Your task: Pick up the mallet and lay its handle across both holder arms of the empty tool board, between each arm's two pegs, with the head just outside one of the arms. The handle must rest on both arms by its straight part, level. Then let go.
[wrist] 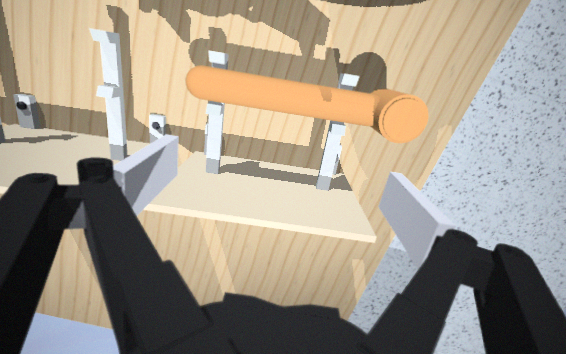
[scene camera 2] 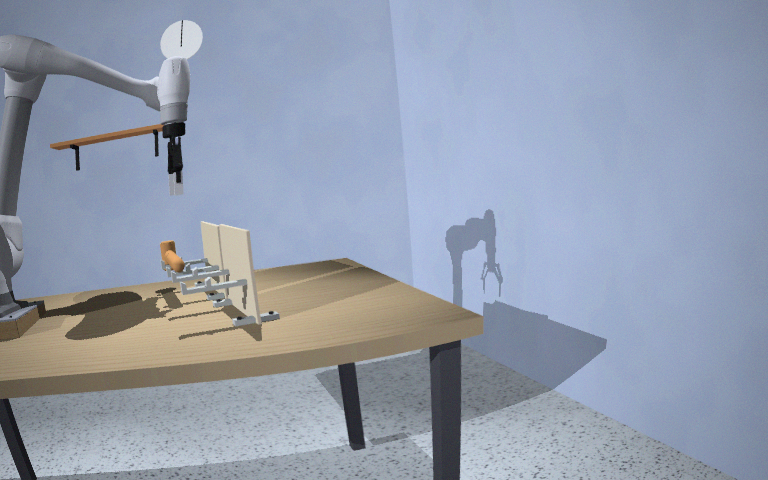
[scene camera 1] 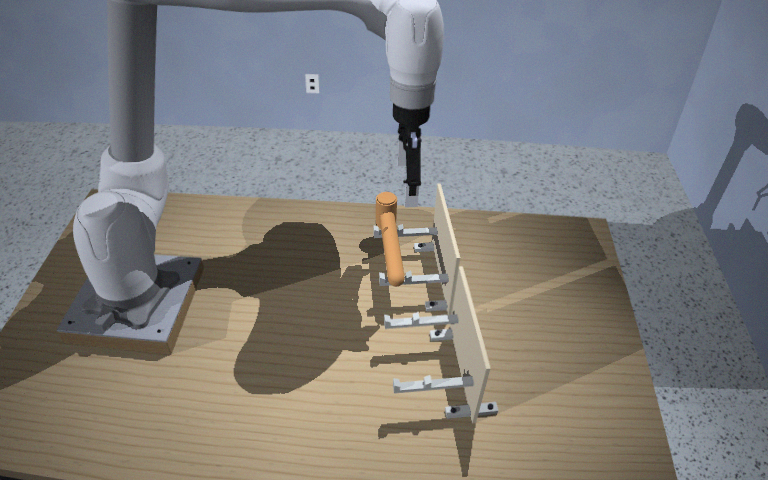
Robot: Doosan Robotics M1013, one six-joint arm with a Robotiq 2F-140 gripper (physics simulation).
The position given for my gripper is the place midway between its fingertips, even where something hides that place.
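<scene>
A tool board [scene camera 1: 443, 244], a tool board [scene camera 1: 474, 366] and an orange mallet [scene camera 1: 386, 203] are visible; the wrist view shows the mallet [wrist: 399, 117] too. My gripper [scene camera 1: 407, 184] is visible, also from the wrist, with the gripper [wrist: 282, 173] in that frame, and from scene camera 2, with the gripper [scene camera 2: 176, 195] there.
</scene>
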